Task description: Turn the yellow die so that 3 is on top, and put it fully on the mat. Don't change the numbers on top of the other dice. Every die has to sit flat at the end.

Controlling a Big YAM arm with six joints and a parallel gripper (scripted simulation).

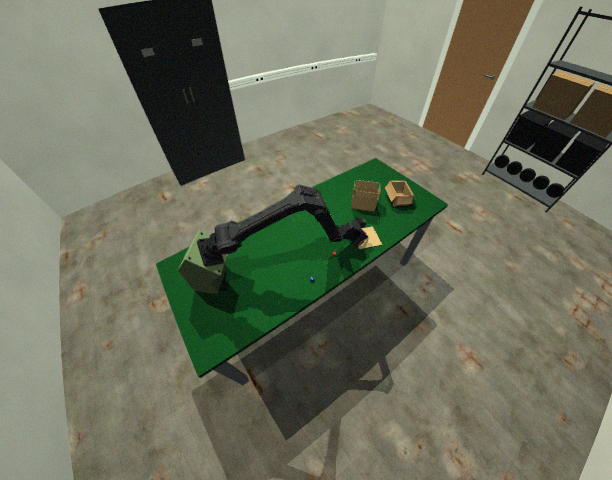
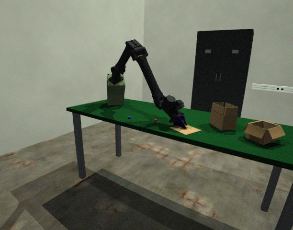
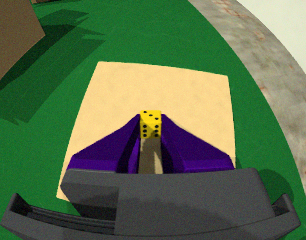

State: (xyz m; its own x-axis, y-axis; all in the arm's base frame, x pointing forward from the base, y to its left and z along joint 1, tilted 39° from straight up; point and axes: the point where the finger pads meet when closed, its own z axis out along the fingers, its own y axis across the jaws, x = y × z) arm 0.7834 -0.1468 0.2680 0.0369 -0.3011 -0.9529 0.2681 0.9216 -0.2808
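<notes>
My hand is 10 mm above the tan mat. From my hand the other things lie so: yellow die right at my hand; red die 220 mm behind, 20 mm to the left, 10 mm below; blue die 420 mm behind, 20 mm to the right, 10 mm below.
</notes>
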